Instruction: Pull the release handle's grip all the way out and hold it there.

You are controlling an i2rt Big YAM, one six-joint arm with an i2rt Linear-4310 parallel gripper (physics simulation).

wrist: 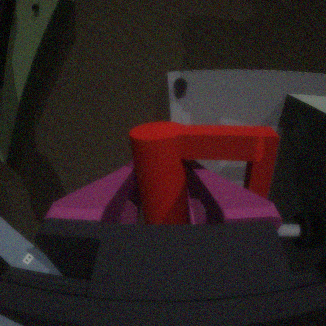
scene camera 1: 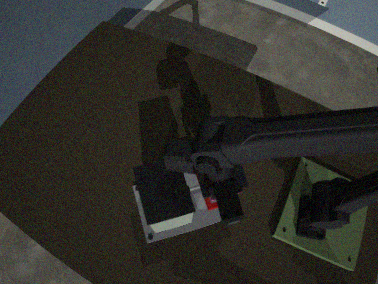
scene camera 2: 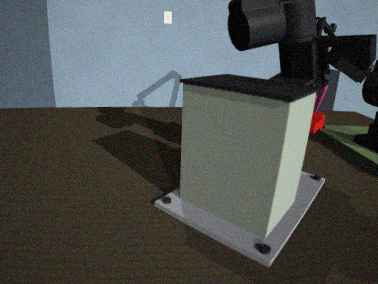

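Observation:
The release handle's red grip is an upright cylinder joined by a flat bar to a short post beside the housing. The housing is a pale box with a black top, on a grey base plate. A short light rod shows beside the housing's dark side in the wrist view. My gripper is shut on the red grip, a magenta finger on each side of the cylinder. In scene camera 1 the arm hides the fingers.
A green angled plate stands on the far side of the grip from the housing, with a dark arm base on it in scene camera 1. Dark bolts sit at the base plate's corners. A blue wall stands behind.

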